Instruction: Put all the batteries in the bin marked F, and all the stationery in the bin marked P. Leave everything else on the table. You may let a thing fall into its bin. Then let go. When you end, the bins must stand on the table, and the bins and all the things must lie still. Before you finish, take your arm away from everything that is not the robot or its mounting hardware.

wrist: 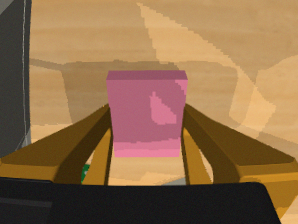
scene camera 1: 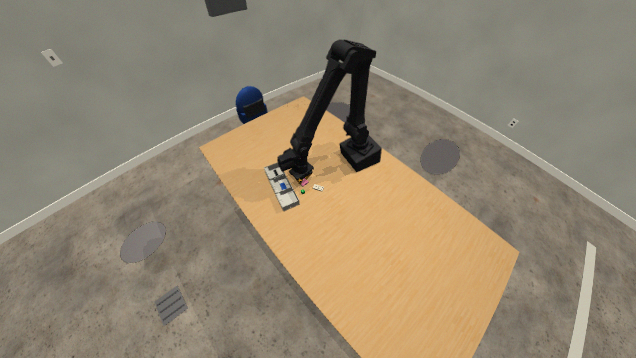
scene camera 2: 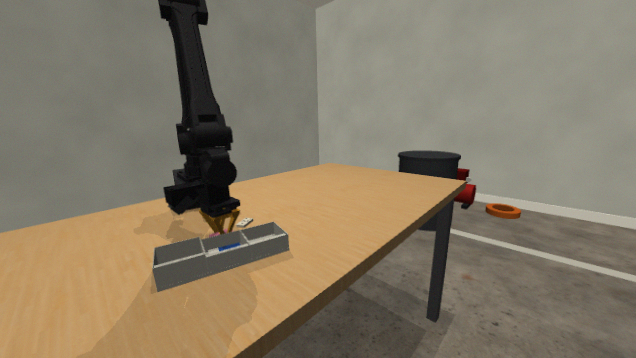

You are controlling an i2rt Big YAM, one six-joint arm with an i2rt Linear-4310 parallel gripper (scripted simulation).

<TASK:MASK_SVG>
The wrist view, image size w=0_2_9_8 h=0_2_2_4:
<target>gripper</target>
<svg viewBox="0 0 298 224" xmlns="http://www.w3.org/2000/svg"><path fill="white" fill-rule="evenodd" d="M0 158L0 224L282 224L279 219L283 217L298 196L298 162L294 157L212 120L187 103L185 103L183 111L181 150L186 184L197 185L108 185L113 150L113 130L109 103L83 120ZM200 151L212 167L213 183L205 169ZM94 151L90 167L82 182L82 169Z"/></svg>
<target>pink eraser block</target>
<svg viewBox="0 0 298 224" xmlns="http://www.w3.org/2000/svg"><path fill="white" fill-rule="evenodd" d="M109 71L106 84L111 112L115 157L179 157L183 111L188 84L186 72L184 70Z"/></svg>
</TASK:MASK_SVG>
